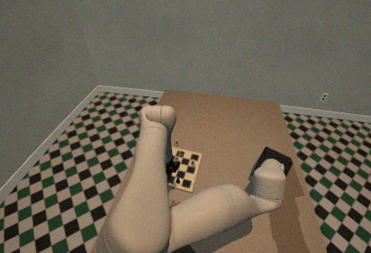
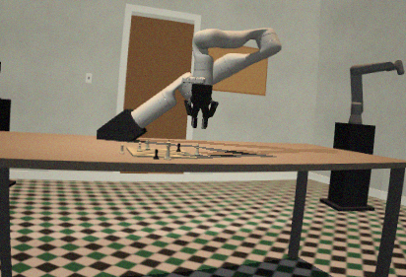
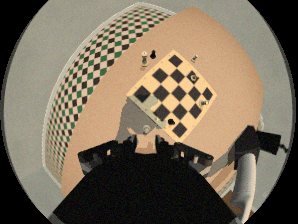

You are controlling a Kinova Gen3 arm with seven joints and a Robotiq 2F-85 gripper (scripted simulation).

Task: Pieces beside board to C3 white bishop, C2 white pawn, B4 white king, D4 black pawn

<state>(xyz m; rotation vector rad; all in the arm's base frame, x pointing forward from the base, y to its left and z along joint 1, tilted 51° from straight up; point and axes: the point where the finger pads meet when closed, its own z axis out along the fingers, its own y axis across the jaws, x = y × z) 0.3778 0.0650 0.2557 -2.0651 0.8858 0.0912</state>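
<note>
The chessboard lies 20 mm ahead of my hand, 140 mm to the right of it and 110 mm below it.
</note>
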